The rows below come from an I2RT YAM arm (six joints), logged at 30 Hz.
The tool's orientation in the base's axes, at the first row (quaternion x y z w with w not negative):
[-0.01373 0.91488 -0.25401 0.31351]
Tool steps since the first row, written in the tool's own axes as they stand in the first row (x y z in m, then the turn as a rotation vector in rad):
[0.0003 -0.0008 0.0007 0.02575 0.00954 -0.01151]
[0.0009 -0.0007 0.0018 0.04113 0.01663 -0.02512]
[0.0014 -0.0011 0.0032 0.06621 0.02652 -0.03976]
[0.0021 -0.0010 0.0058 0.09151 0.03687 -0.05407]
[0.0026 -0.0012 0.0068 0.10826 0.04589 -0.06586]
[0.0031 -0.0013 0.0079 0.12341 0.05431 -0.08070]
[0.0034 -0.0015 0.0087 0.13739 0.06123 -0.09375]
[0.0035 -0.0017 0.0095 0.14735 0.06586 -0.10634]
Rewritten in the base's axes. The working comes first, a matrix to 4 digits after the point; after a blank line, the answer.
The tool's axes in the first row as the columns of a matrix, in the base's axes (used below as rounded here):
[-0.8030 0.1341 0.5806]
[-0.1844 0.8706 -0.4562]
[-0.5667 -0.4734 -0.6744]

[0.0001 -0.0011 -0.0003 -0.02608 0.00881 -0.01135]
[0.0002 -0.0016 -0.0014 -0.04538 0.01835 -0.01424]
[0.0006 -0.0027 -0.0024 -0.07269 0.02902 -0.02326]
[0.0015 -0.0039 -0.0046 -0.09993 0.03989 -0.03285]
[0.0017 -0.0046 -0.0055 -0.11902 0.05003 -0.03866]
[0.0019 -0.0053 -0.0065 -0.13867 0.06134 -0.04122]
[0.0021 -0.0059 -0.0071 -0.15654 0.07074 -0.04362]
[0.0025 -0.0065 -0.0076 -0.17123 0.07868 -0.04297]

